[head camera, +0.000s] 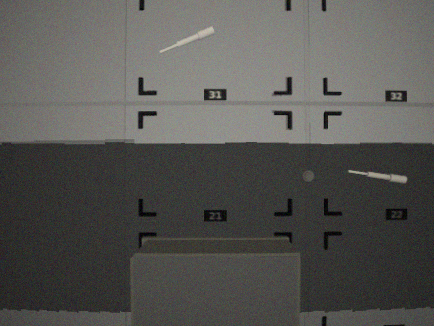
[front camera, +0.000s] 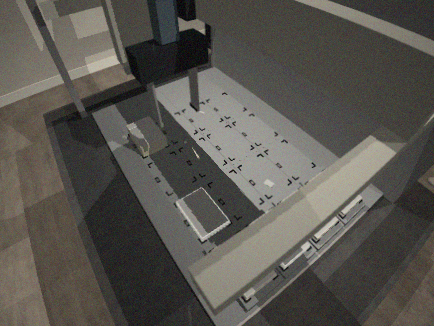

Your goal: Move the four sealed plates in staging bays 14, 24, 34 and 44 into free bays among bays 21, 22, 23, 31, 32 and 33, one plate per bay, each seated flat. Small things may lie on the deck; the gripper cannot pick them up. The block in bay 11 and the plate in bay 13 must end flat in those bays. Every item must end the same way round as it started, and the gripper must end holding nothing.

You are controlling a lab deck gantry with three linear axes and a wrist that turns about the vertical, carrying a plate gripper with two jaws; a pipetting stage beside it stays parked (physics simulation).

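Pixels of known places: gripper, fingertip midpoint: (front camera: 177,115); robot's base, link origin: (front camera: 128,134).
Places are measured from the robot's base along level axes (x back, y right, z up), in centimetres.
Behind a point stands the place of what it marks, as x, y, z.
My gripper (front camera: 178,117) {-19.4, -10.5, 15.9} is open in the front view, its two jaws wide apart above the far part of the deck, beside the block; it does not show in the head view. The beige block (front camera: 153,136) {-10.3, -5.3, 4.2} (head camera: 215,290) {-6.4, -5.7, 4.2} sits in bay 11, partly cut off in the head view. The white-rimmed plate (front camera: 202,212) {-39.6, -4.1, 1.4} lies flat in bay 13. The four staging plates (front camera: 248,295) {-61.5, -0.8, 2.9} (front camera: 295,261) {-62.0, -13.9, 2.0} (front camera: 326,232) {-61.9, -24.9, 2.1} (front camera: 353,206) {-61.9, -36.8, 2.0} stand in a row at the near edge, partly hidden by a beam. Bay 21 and part of bay 31 show without plates in the head view.
A pipette tip (head camera: 187,40) {-4.0, -25.7, 0.5} lies in bay 31 and another tip (head camera: 377,176) {-20.7, -13.9, 0.5} (front camera: 196,153) {-21.1, -14.0, 0.5} in bay 22. A small disc (head camera: 308,176) {-14.5, -13.9, 0.4} lies between bays 21 and 22. A white square (front camera: 269,183) {-42.4, -24.8, 0.1} lies in bay 33. A beige beam (front camera: 295,220) {-62.3, 0.6, 40.0} crosses the front.
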